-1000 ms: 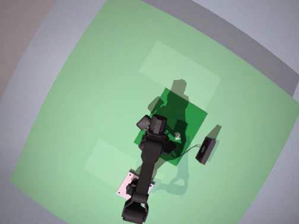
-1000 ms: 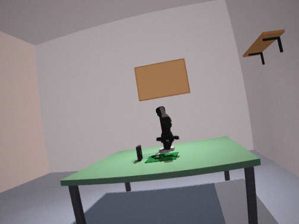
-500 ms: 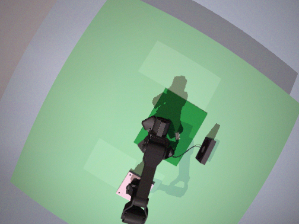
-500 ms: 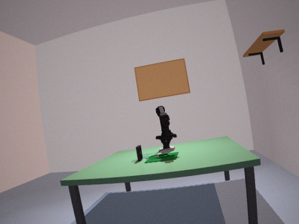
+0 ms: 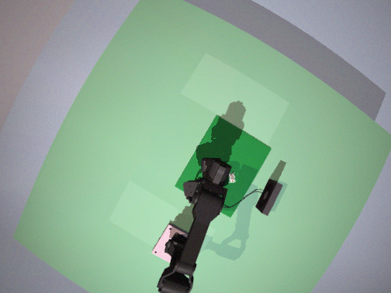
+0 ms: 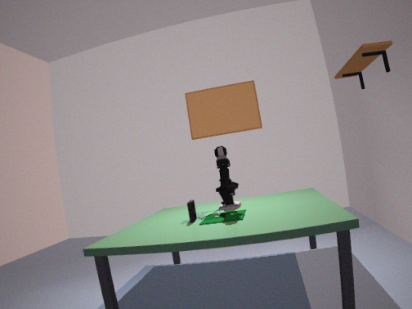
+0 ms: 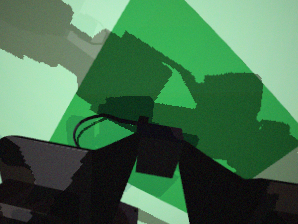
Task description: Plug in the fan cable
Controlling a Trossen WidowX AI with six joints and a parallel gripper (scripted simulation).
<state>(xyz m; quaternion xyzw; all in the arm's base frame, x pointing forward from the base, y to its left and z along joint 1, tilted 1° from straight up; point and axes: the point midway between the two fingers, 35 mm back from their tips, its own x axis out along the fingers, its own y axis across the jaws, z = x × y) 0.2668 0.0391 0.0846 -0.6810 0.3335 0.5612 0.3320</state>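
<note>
Now: the four-pin header 80 mm below my gripper tip, 60 mm to the right of it and 50 mm ahead of it. From my gripper tip the other things lie so: dark green board 90 mm below, 60 mm ahead, 10 mm to the right; dark grey fan plug 10 mm to the right; black fan 200 mm to the right, 60 mm ahead, 20 mm below.
</note>
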